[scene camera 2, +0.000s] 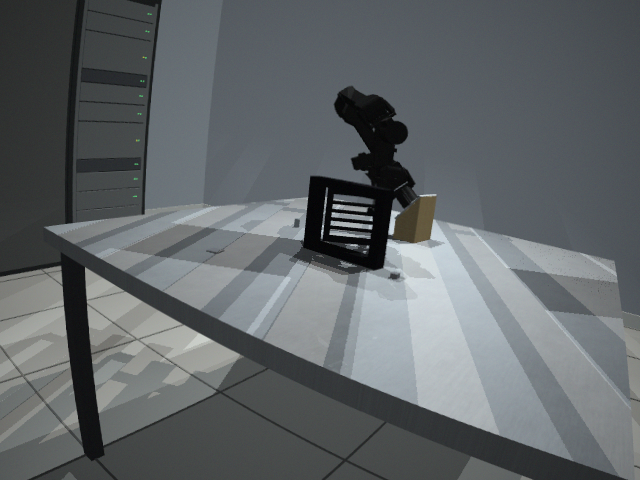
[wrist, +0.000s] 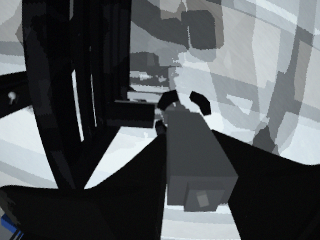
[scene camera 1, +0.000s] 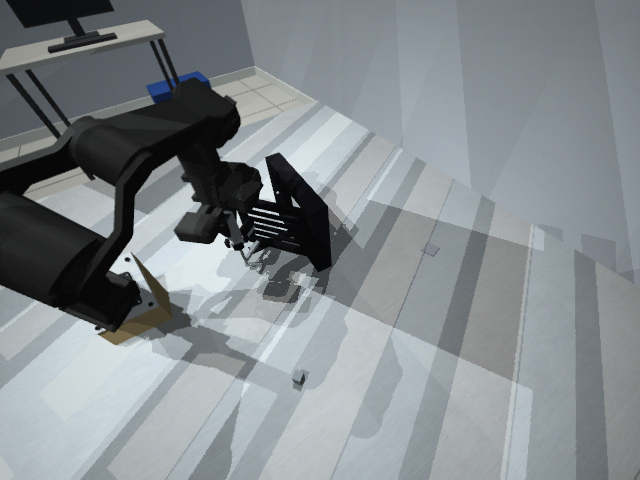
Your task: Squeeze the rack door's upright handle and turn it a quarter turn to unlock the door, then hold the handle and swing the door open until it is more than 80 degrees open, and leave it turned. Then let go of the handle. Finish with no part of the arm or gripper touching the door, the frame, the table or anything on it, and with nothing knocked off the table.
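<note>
My gripper point(scene camera 1: 231, 231) is there, and you can find it in scene camera 2 point(scene camera 2: 377, 202) and in the wrist view point(wrist: 186, 138) too. There's also a black rack point(scene camera 1: 284, 178); that rack shows in the wrist view point(wrist: 23, 99) and in scene camera 2 point(scene camera 2: 374, 260) as well.
</note>
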